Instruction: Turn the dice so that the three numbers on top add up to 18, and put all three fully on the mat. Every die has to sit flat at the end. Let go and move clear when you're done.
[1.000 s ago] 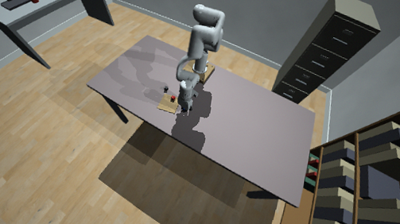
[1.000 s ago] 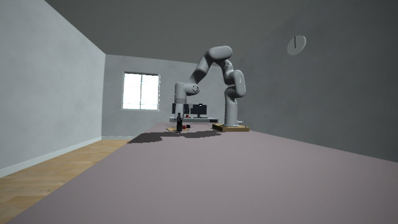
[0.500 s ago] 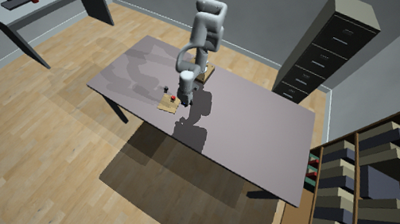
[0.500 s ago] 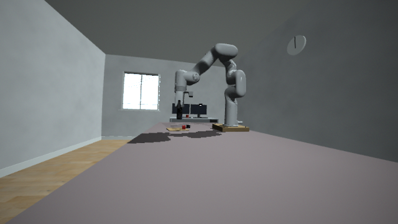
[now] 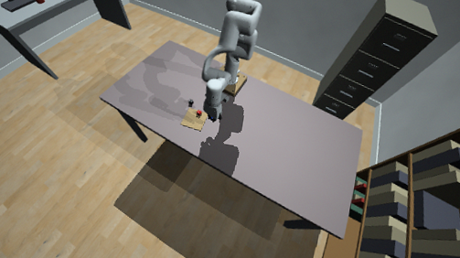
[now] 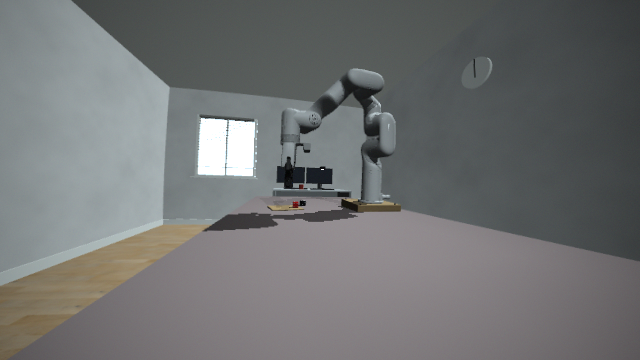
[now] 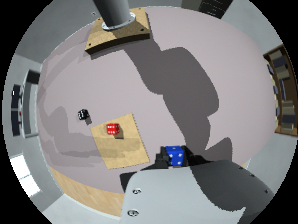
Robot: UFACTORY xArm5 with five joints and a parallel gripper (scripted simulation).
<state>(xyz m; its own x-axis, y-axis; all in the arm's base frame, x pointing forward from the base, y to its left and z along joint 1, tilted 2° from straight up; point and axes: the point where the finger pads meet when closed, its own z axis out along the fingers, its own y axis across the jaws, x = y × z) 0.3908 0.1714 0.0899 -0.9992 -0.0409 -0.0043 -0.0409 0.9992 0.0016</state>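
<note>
Now: the red die 2 cm behind my hand, 13 cm to the right of it and 10 cm below it. The rest, counted from my hand: tan mat: 3 cm ahead, 13 cm to the right, 12 cm below; then black die: 5 cm behind, 24 cm to the right, 11 cm below; then blue die: 1 cm below.
</note>
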